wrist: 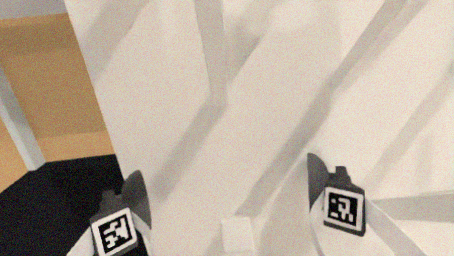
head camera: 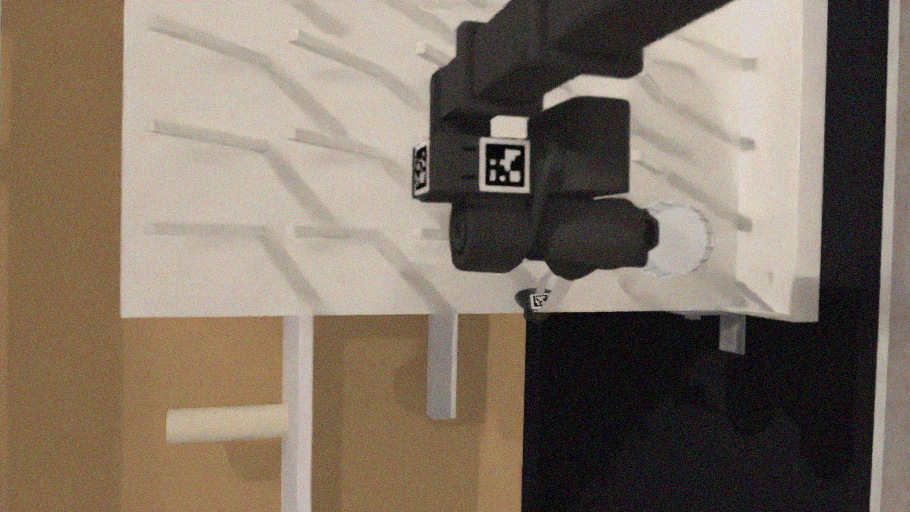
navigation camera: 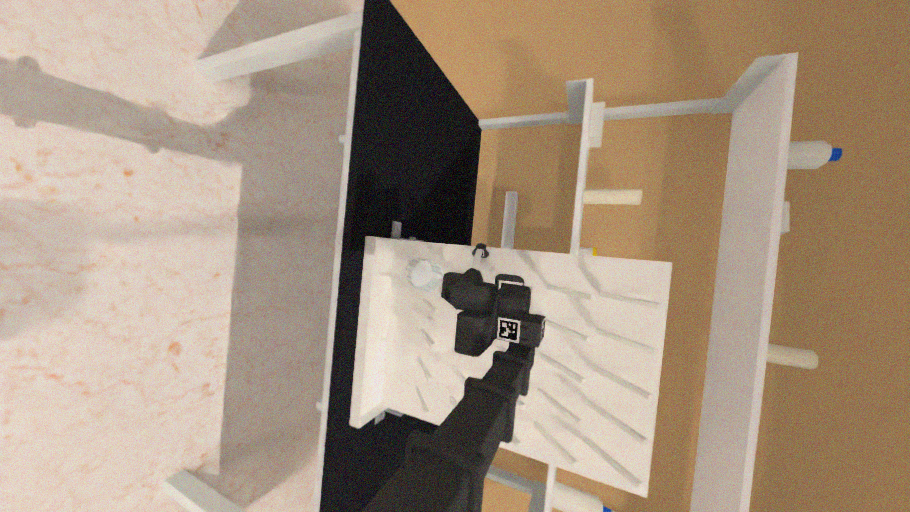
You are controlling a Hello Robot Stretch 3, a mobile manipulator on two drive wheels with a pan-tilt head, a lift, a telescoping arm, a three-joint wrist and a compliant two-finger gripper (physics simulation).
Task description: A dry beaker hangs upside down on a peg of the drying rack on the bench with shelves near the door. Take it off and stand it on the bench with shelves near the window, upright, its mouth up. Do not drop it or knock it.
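Places are measured from the robot's base along level axes (x ahead, y left, z up), in metres.
Pixels of known places: gripper, fingertip midpoint: [wrist: 225, 181].
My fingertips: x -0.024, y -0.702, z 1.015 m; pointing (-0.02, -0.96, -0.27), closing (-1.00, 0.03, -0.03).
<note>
Behind a point stands the place of what it marks.
The clear beaker [head camera: 684, 238] {z 0.927, x -0.025, y -0.577 m} [navigation camera: 424, 272] {z 0.933, x -0.015, y -0.583 m} hangs on the white drying rack [head camera: 190, 280] {z 1.341, x 0.016, y -0.705 m} [navigation camera: 655, 277] {z 1.373, x 0.016, y -0.704 m} [wrist: 130, 110] {z 1.077, x 0.030, y -0.705 m}, near the rack's tray end and side edge. In the head view the dark gripper body covers part of it. The beaker does not show in the wrist view. My gripper [wrist: 225, 181] {z 1.015, x -0.024, y -0.702 m} is open and empty, its fingertips wide apart in front of the rack's pegged board. A white peg end [wrist: 237, 232] {z 1.060, x -0.025, y -0.609 m} shows between and below the fingertips. In the head view one fingertip shows near the rack's side edge; the other is hidden. The bench near the window does not show.
The rack stands on the black bench top [head camera: 636, 445] {z 0.762, x 0.251, y -0.914 m} [navigation camera: 413, 95] {z 0.763, x 0.455, y -0.755 m}. Other pegs stick out around the wrist. A shelf board [head camera: 297, 413] {z 1.220, x 0.202, y -1.016 m} [navigation camera: 580, 171] {z 1.208, x 0.294, y -1.011 m} lies beside the rack, with a cream cylinder [head camera: 225, 423] {z 1.313, x 0.245, y -1.177 m} [navigation camera: 612, 196] {z 1.311, x 0.247, y -1.177 m}. A blue-capped bottle [navigation camera: 811, 154] {z 1.784, x 0.363, y -1.153 m} stands on a farther shelf [navigation camera: 757, 159] {z 1.658, x 0.344, y -1.116 m}.
</note>
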